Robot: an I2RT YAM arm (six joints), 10 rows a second.
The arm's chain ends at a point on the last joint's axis. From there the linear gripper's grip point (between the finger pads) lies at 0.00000 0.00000 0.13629 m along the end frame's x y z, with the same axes.
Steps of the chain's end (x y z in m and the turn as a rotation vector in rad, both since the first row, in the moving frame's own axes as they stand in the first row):
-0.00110, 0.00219, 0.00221, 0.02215, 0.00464, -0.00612
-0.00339, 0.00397, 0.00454, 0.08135, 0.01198, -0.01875
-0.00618, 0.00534, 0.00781, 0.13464, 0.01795, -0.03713
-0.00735, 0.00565, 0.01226, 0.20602, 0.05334, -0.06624
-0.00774, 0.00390, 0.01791, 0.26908, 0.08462, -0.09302
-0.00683, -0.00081, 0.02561, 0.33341, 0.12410, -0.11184
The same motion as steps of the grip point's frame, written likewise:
-0.00048, -0.00083, 0.00218, 0.02215, 0.00464, -0.00612
-0.00186, -0.00712, 0.00408, 0.08135, 0.01198, -0.01875
-0.00408, -0.01299, 0.00655, 0.13464, 0.01795, -0.03713
-0.00107, -0.02244, 0.00919, 0.20602, 0.05334, -0.06624
0.00193, -0.03277, 0.01253, 0.26908, 0.08462, -0.09302
0.00718, -0.04614, 0.01708, 0.33341, 0.12410, -0.11184

